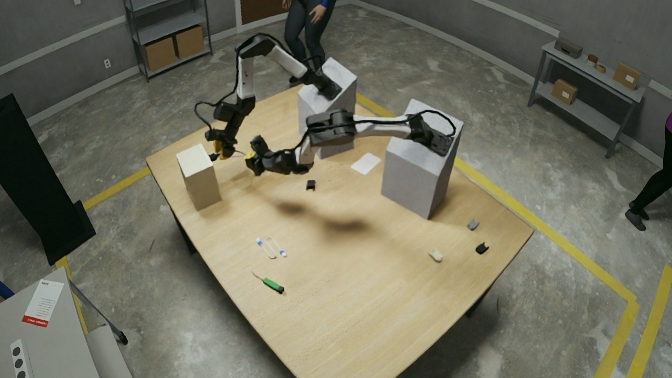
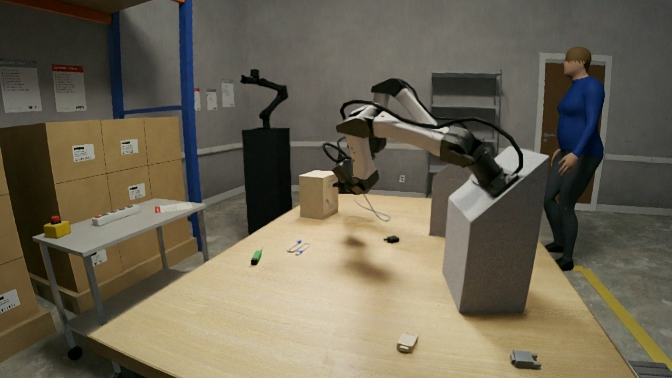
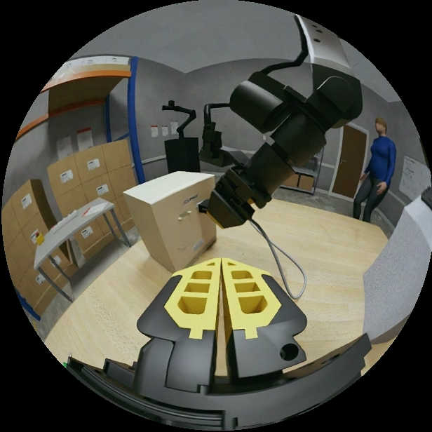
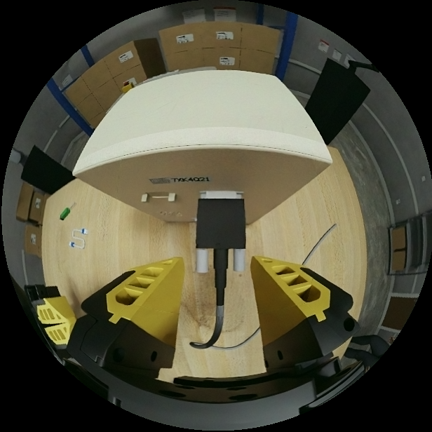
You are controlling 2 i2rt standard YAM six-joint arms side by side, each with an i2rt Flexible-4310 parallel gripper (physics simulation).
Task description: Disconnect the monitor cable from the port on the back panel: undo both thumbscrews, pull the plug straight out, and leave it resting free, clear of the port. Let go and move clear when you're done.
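Places are measured from the left arm's base along level axes (x left, y back, z up), in centimetres.
Pixels of known places: left gripper, fingertip midpoint: (image 1: 244,157); right gripper, fingertip midpoint: (image 1: 218,156); left arm's base, link origin: (image 1: 425,135) (image 2: 492,179); right arm's base, link origin: (image 1: 325,84).
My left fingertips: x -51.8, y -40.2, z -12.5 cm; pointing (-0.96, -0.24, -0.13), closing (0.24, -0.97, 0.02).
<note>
Ahead of a thing's pixels: the offset from my left fingertips to its middle. "spot": to the spot under its first point.
The beige box {dz -8.3, dx -15.1, dy -14.1 cm} (image 1: 202,181) (image 2: 312,196) (image 3: 167,225) (image 4: 200,112) stands at the table's far end. The black monitor plug (image 4: 221,222) (image 3: 203,206) sits at the pale port (image 4: 221,194) on its back panel. Two light grey thumbscrews (image 4: 201,261) (image 4: 239,260) stick out behind the plug, one on each side of the cable (image 4: 220,285) (image 3: 301,280). How far they are turned cannot be seen. My right gripper (image 4: 217,262) is open, its fingers on either side of the thumbscrews and apart from them. My left gripper (image 3: 220,262) (image 4: 72,320) is shut and empty, held above the table beside the right one.
A black connector {dz -17.0, dx +17.3, dy +17.8 cm} (image 1: 311,185) (image 2: 392,239) lies on the table. A blue-ended white cable {spot: dz -17.1, dx +30.1, dy -17.4 cm} (image 1: 272,255) and a green screwdriver {dz -16.9, dx +35.7, dy -26.1 cm} (image 1: 273,285) lie nearer. Several small connectors, including a beige one {dz -17.0, dx +74.6, dy +19.0 cm} (image 1: 436,256) (image 2: 407,342), lie near the grey left-arm pedestal (image 1: 412,180) (image 2: 492,260).
</note>
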